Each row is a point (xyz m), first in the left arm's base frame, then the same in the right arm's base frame.
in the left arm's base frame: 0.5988 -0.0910 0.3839
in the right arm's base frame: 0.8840 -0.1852 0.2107
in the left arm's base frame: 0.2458 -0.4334 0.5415
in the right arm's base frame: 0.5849 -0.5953 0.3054
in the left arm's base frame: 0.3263 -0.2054 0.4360
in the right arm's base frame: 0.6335 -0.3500 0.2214
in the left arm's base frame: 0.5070 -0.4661 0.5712
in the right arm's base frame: 0.8420 -0.5824 0.3678
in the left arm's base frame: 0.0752 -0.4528 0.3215
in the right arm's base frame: 0.4489 -0.6303 0.0643
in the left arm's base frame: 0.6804 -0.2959 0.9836
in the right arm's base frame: 0.9292 -0.4118 0.8064
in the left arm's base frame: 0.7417 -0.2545 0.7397
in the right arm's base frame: 1.0108 -0.3437 0.5747
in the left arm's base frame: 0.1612 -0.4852 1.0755
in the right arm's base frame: 0.4474 -0.6972 0.8209
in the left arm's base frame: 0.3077 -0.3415 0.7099
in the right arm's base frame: 0.6076 -0.5053 0.4843
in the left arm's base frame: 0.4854 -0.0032 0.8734
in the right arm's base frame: 0.6977 -0.1522 0.6844
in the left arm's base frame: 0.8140 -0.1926 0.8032
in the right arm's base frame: 1.0620 -0.2742 0.6498
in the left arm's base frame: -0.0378 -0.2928 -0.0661
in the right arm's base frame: 0.3558 -0.4677 -0.3275
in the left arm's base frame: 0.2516 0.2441 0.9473
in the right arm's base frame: 0.4145 0.0434 0.7376
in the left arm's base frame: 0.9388 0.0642 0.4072
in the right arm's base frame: 1.1836 0.0268 0.2852
